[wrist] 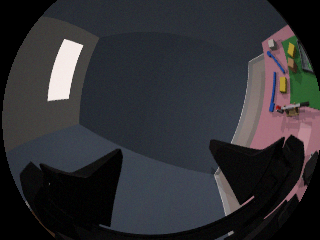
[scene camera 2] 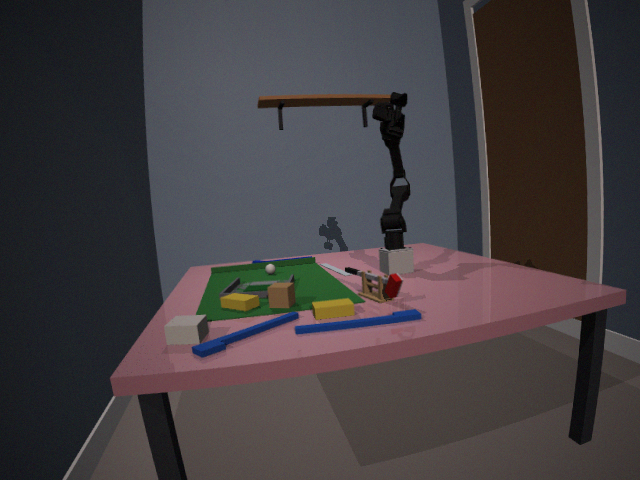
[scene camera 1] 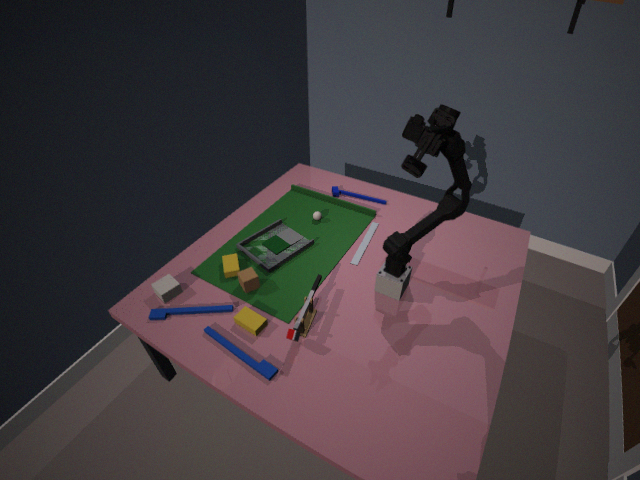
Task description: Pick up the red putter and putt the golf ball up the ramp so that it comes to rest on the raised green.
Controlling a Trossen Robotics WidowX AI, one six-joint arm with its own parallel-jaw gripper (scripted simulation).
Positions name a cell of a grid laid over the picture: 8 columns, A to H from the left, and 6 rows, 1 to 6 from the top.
Scene:
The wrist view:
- my gripper: E4
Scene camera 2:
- my gripper: F2
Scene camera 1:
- my gripper: F2

